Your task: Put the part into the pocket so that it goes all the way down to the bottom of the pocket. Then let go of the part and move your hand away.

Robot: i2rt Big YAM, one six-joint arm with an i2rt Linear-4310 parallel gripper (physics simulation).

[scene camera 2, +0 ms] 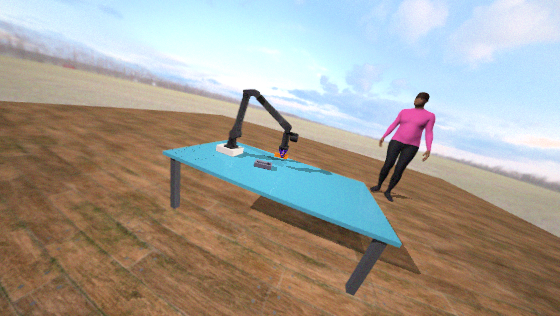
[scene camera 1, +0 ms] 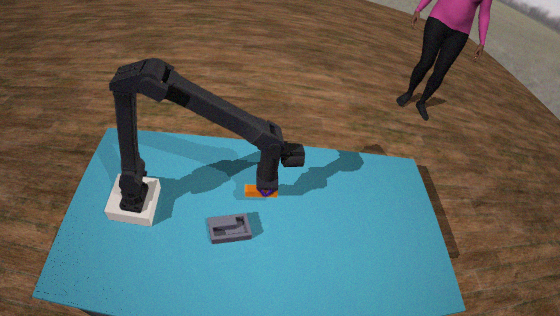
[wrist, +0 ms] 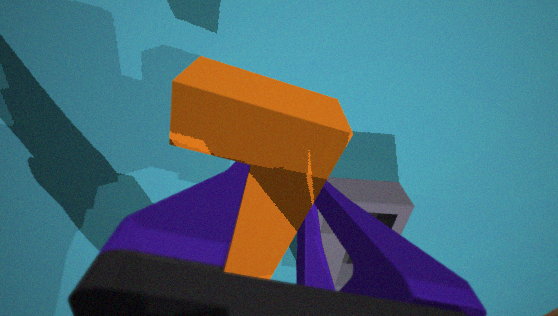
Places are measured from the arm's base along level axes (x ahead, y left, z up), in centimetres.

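Pixels of known places: gripper, fingertip midpoint: [scene camera 2: 282,156] [scene camera 1: 265,192] [wrist: 276,171]; arm's base at its link origin: [scene camera 2: 231,146] [scene camera 1: 134,197].
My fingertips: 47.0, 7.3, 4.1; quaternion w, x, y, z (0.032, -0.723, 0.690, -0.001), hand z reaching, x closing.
Note:
Ahead of a thing's pixels: the offset from my fingertips to its top centre, as dx, dy, dz. Level surfaces: height alone.
The orange part @(-1.4, +1.4, +2.7) [scene camera 1: 252,190] [scene camera 2: 277,155] [wrist: 260,107] has a long bar and a leg that leaves it at an angle, seen in the wrist view. My gripper [scene camera 1: 266,192] [scene camera 2: 283,153] [wrist: 276,171] is shut on the leg with its purple fingers and holds the part a little above the table. The grey block with the pocket @(-11.1, -11.5, -6.2) [scene camera 1: 232,240] [scene camera 2: 262,164] [wrist: 380,192] lies on the table, apart from the part, nearer the front and to the left in scene camera 1. Its pocket faces up and looks angular. In the wrist view my right finger hides much of the block.
The blue table @(dz -9.8) [scene camera 1: 350,240] [scene camera 2: 320,195] carries the white arm base [scene camera 1: 112,216] [scene camera 2: 222,150] at its left side. Dark arm shadows cross the table. A person in a pink top [scene camera 1: 455,15] [scene camera 2: 412,127] stands on the wooden floor beyond the table.

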